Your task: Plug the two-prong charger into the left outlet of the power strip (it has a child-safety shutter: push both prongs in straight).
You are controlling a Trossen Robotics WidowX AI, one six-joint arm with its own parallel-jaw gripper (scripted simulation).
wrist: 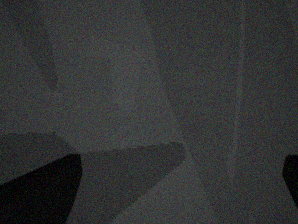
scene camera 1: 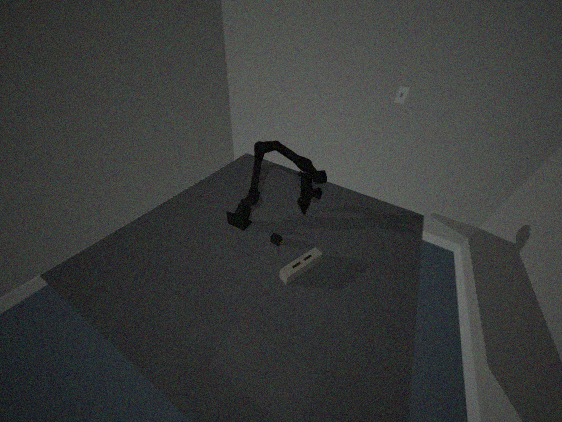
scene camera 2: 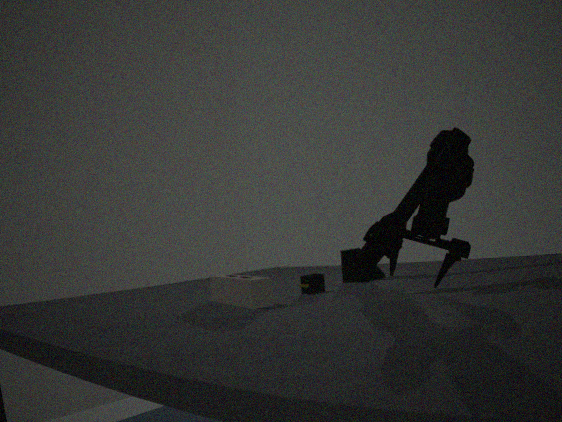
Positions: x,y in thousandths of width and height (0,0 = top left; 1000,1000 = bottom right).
Scene:
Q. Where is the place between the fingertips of the gripper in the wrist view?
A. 616,739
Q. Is the gripper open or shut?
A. Open.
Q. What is the gripper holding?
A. Nothing.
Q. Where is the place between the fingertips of the gripper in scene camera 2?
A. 736,667

